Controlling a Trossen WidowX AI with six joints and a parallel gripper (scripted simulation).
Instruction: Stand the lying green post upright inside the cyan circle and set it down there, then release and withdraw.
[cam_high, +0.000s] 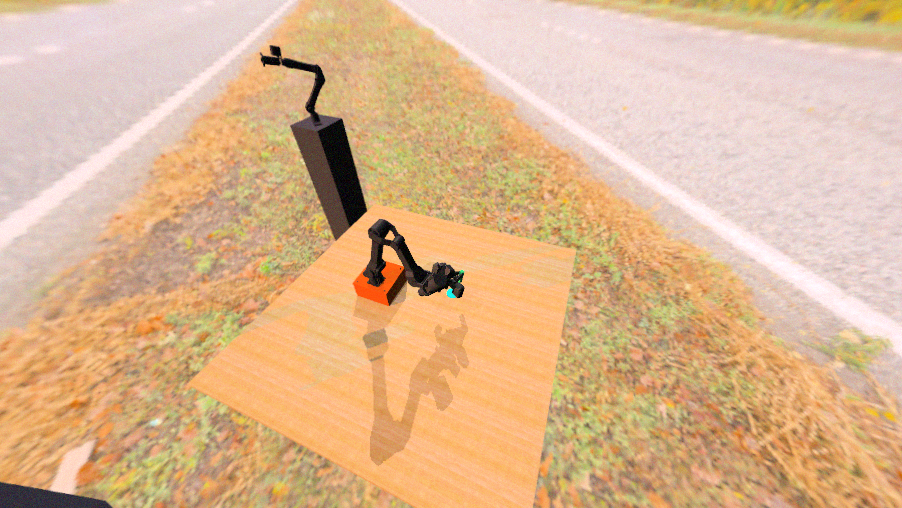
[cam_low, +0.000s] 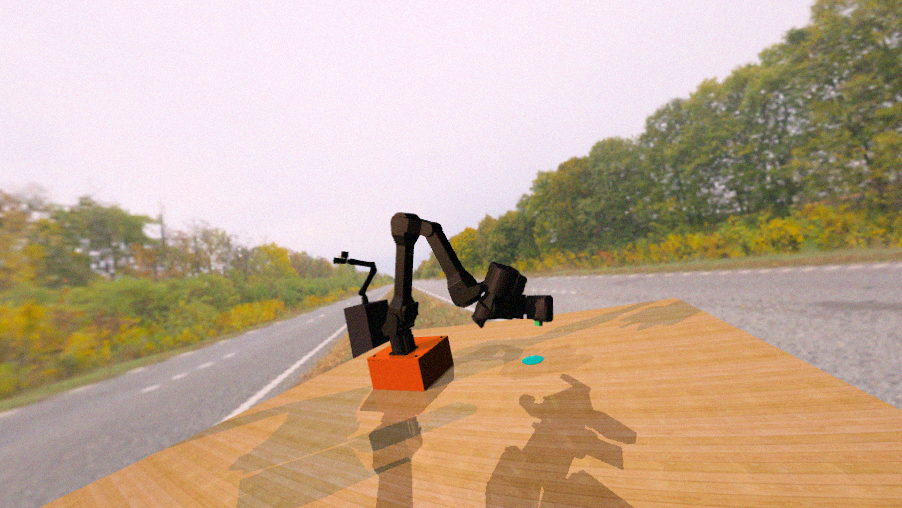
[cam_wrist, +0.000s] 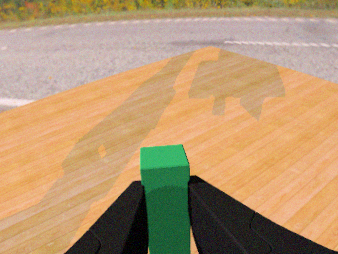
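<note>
Right now the cyan circle is 4 cm behind my gripper tip, 1 cm to the right of it and 15 cm below it. The rest, counted from my gripper tip: green post: 2 cm below.
</note>
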